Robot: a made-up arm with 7 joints.
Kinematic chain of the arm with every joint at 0, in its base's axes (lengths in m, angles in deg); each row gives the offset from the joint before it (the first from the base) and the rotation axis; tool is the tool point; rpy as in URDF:
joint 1: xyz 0 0 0.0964 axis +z
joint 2: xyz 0 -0.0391 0.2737 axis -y
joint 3: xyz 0 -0.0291 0.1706 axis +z
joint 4: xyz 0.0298 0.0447 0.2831 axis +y
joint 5: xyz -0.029 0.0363 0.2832 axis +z
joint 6: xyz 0 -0.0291 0.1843 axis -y
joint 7: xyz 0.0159 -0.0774 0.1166 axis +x
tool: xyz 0 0 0 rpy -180 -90 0
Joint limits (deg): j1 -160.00..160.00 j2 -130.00..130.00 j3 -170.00..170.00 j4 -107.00..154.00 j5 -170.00..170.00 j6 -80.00..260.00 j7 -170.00..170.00
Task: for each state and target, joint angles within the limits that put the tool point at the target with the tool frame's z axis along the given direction. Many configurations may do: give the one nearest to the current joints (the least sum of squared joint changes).
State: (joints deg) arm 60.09 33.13 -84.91 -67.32 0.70 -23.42 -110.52
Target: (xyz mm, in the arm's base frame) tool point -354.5 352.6 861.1 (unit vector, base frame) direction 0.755 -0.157 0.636
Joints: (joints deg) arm 78.07 -19.30 -104.11 -86.57 -1.21 -49.59 -110.52
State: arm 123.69 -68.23 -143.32 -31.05 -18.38 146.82 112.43
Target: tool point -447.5 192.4 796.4 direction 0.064 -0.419 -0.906
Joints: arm 133.76 -34.55 -121.42 -59.63 -3.95 191.23 112.43
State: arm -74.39 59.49 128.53 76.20 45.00 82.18 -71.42
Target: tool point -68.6 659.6 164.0 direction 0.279 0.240 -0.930
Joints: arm -55.80 68.46 143.70 92.59 41.00 69.81 -71.42
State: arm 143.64 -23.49 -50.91 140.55 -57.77 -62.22 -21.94
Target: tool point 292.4 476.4 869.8 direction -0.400 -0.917 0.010
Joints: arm 153.27 -21.44 -107.72 99.52 -65.12 -66.88 -21.94
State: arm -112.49 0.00 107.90 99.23 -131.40 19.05 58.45
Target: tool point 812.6 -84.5 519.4 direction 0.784 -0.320 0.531
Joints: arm -160.00 45.66 113.11 69.10 -163.48 53.43 58.45
